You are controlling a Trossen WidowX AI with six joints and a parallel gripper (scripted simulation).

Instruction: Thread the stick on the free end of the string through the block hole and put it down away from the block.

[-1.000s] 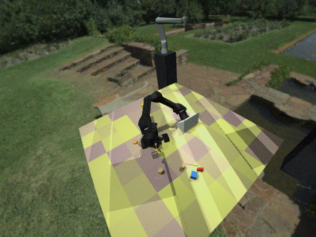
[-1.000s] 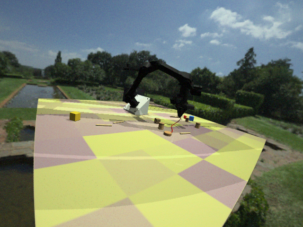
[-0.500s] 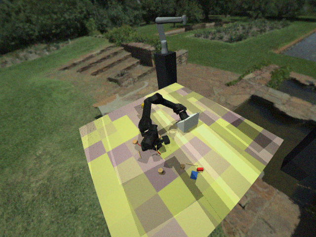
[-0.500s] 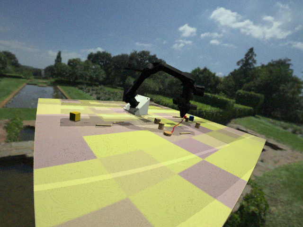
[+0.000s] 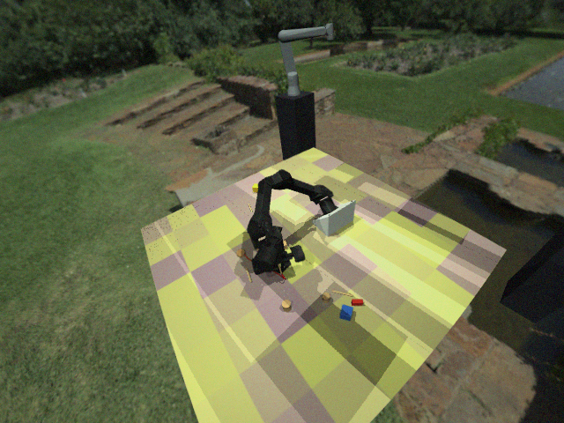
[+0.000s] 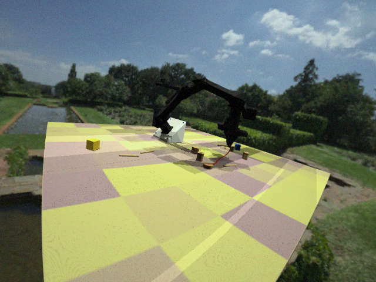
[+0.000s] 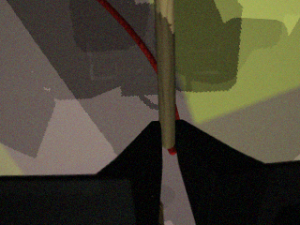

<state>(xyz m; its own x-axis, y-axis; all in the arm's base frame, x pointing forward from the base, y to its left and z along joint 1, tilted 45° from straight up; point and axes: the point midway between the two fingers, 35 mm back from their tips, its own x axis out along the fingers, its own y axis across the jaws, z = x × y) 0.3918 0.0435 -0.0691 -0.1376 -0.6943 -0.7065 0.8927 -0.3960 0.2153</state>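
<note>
Now: gripper tip 120 mm past the wooden block, 120 mm to the left of it and 40 mm above it. From my gripper tip the other things lie so: round wooden button 50 mm ahead, 240 mm to the right, 50 mm below; then blue cube 60 mm behind, 270 mm to the left, 40 mm below; then wooden cylinder 30 mm behind, 190 mm to the right, 40 mm below.
</note>
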